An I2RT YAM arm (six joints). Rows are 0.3 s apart.
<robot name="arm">
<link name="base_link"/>
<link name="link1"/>
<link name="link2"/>
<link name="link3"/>
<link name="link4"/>
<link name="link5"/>
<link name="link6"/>
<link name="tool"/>
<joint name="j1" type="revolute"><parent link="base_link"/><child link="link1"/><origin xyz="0 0 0.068" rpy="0 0 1.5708"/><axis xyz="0 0 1"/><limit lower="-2.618" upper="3.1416"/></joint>
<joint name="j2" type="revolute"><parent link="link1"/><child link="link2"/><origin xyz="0.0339 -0.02 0.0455" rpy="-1.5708 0 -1.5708"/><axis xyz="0 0 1"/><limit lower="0" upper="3.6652"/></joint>
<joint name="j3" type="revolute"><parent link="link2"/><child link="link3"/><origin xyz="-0.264 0 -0.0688" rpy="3.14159 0 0"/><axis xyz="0 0 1"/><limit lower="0" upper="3.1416"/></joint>
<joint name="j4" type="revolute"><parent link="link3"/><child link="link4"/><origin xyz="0.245 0.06 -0.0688" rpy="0 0 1.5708"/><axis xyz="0 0 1"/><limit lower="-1.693" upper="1.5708"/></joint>
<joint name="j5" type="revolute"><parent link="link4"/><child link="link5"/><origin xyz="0.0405 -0.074 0.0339" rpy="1.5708 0 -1.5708"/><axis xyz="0 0 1"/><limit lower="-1.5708" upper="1.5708"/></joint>
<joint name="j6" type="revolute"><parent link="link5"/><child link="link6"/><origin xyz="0.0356 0 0.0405" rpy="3.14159 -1.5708 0"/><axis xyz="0 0 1"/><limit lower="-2.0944" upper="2.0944"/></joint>
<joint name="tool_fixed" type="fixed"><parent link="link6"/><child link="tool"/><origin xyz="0 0 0"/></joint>
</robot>
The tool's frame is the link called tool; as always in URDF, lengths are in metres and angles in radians.
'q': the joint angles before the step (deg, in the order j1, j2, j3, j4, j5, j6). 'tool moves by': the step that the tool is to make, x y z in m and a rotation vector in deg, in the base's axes. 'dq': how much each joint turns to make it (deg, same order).
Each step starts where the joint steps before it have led.
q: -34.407, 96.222, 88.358, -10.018, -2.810, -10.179
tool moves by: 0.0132, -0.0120, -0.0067, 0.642, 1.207, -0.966
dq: -0.272, 4.018, 3.655, -0.993, 0.707, 0.073
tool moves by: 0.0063, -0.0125, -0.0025, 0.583, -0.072, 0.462
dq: -1.012, 2.792, 2.924, -0.409, -1.563, -0.001
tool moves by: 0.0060, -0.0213, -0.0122, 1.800, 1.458, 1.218
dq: -2.005, 4.243, 3.549, -1.607, -3.217, -0.604
